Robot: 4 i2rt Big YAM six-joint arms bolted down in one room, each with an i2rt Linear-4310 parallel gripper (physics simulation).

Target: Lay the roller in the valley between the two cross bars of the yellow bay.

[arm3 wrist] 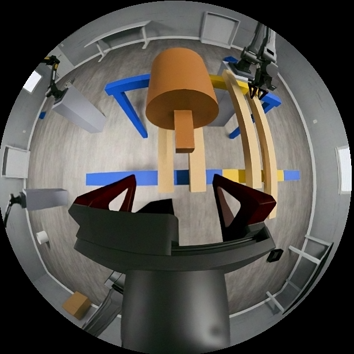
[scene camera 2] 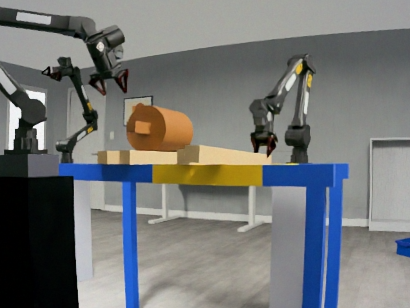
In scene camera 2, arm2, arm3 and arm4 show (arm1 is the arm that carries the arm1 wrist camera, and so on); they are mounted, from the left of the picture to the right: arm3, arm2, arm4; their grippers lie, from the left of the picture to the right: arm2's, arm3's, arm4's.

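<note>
The orange roller (arm3 wrist: 182, 80) (scene camera 2: 172, 127) lies on its side, its square stub toward the bottom in the arm3 wrist view. It appears to rest on the left pair of pale bars (arm3 wrist: 197, 170). The yellow bay (arm3 wrist: 229, 175) (scene camera 2: 207, 175) is right of it, with two pale cross bars (arm3 wrist: 245, 125) (scene camera 2: 200, 154) and no roller between them. Arm3's gripper (arm3 wrist: 175, 177) (scene camera 2: 110, 85) is open and empty, above and left of the roller in scene camera 2. Arm4's gripper (arm3 wrist: 258, 93) (scene camera 2: 263, 146) is open near the yellow bay's bars. Arm2's gripper (scene camera 2: 49, 73) looks open and empty. Arm1's gripper does not show.
The blue frame (arm3 wrist: 125, 178) (scene camera 2: 315, 175) carries the bars. Grey pedestals (arm3 wrist: 80, 110) (arm3 wrist: 46, 199) stand at the left in the arm3 wrist view. A brown box (arm3 wrist: 77, 305) lies at lower left. A blue box (scene camera 2: 403, 247) lies at the right in scene camera 2.
</note>
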